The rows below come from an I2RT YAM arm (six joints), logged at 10 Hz.
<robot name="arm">
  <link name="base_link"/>
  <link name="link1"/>
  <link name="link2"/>
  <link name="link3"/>
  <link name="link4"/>
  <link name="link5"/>
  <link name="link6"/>
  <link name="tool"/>
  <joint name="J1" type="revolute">
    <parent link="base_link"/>
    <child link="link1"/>
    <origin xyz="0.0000 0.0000 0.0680"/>
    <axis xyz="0 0 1"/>
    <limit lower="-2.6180" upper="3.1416"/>
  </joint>
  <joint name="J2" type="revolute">
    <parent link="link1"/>
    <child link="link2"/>
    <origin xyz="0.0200 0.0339 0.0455" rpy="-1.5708 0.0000 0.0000"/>
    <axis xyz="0 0 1"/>
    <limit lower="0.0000" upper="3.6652"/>
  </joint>
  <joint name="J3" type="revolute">
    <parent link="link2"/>
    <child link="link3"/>
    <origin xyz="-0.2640 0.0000 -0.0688" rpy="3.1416 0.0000 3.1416"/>
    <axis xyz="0 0 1"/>
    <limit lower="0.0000" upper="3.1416"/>
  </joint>
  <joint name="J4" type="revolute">
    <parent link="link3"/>
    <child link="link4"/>
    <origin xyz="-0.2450 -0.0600 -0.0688" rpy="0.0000 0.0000 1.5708"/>
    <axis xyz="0 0 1"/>
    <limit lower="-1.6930" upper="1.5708"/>
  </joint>
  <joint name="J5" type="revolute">
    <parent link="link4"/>
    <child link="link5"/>
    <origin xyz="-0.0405 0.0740 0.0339" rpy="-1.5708 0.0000 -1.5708"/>
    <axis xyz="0 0 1"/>
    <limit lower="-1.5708" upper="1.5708"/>
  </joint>
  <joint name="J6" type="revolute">
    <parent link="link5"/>
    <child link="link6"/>
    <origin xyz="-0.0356 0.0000 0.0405" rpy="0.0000 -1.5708 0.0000"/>
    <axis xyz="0 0 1"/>
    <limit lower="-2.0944" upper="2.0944"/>
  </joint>
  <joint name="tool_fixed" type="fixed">
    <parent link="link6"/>
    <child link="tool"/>
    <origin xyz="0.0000 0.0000 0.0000"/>
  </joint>
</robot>
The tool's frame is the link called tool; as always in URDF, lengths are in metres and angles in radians.
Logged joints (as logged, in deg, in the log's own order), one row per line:
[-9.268 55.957 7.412 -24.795 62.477 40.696]
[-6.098 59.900 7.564 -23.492 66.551 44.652]
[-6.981 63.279 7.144 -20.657 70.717 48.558]
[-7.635 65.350 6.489 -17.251 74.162 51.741]
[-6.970 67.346 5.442 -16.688 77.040 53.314]
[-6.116 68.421 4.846 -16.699 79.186 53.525]
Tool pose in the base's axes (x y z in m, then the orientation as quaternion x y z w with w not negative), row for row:
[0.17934 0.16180 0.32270 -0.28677 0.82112 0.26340 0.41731]
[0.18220 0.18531 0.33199 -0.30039 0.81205 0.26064 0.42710]
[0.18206 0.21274 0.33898 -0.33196 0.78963 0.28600 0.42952]
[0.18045 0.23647 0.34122 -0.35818 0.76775 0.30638 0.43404]
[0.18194 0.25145 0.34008 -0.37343 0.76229 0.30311 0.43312]
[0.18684 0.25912 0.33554 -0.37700 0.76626 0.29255 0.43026]
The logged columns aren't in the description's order. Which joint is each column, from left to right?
Columns, left to right: J5, J3, J6, J4, J2, J1.
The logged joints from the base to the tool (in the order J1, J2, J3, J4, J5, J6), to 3 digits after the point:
[40.696 62.477 55.957 -24.795 -9.268 7.412]
[44.652 66.551 59.900 -23.492 -6.098 7.564]
[48.558 70.717 63.279 -20.657 -6.981 7.144]
[51.741 74.162 65.350 -17.251 -7.635 6.489]
[53.314 77.040 67.346 -16.688 -6.970 5.442]
[53.525 79.186 68.421 -16.699 -6.116 4.846]

